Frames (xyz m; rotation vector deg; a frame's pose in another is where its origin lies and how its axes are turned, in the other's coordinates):
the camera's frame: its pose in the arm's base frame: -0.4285 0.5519 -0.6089 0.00 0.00 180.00
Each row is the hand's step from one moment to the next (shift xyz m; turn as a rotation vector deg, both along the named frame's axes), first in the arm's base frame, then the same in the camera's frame.
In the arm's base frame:
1: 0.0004 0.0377 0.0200 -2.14 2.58 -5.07
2: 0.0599 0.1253 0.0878 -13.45 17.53 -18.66
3: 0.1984 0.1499 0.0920 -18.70 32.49 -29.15
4: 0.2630 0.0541 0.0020 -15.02 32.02 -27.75
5: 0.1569 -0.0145 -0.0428 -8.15 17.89 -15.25
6: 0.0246 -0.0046 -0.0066 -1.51 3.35 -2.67
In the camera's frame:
1: -0.0004 -0.0377 0.0200 2.14 -2.58 -5.07
2: -0.0599 -0.1253 0.0878 13.45 -17.53 -18.66
3: -0.1984 -0.1499 0.0920 18.70 -32.49 -29.15
4: -0.2630 -0.0541 0.0020 15.02 -32.02 -27.75
5: -0.1569 0.0145 -0.0428 8.15 -17.89 -15.25
6: -0.0246 0.0046 -0.0066 1.51 -3.35 -2.67

